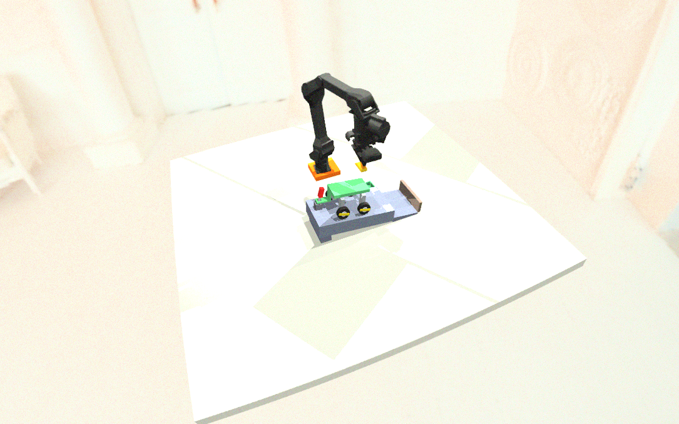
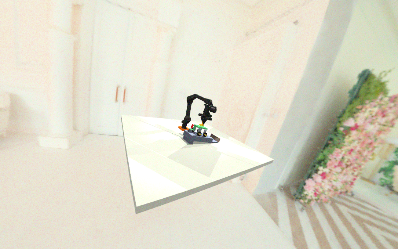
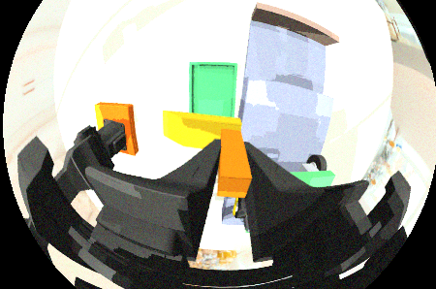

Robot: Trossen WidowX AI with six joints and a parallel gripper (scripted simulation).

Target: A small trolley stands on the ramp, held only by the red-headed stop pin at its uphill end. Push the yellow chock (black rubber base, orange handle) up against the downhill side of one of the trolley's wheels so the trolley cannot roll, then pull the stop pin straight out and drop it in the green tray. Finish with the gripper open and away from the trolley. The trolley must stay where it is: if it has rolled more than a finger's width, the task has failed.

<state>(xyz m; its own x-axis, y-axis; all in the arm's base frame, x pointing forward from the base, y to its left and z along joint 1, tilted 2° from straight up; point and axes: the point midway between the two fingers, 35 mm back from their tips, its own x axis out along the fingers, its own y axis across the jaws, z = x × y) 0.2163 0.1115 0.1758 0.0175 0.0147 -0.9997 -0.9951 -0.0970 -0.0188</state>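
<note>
Now: the yellow chock 2 cm behind my gripper tip and 1 cm below it. The rest, counted from my gripper tip: grey-blue ramp 11 cm ahead, 9 cm to the right, 11 cm below; green tray 2 cm behind, 16 cm below; trolley 11 cm ahead, 10 cm to the right, 4 cm below.
</note>
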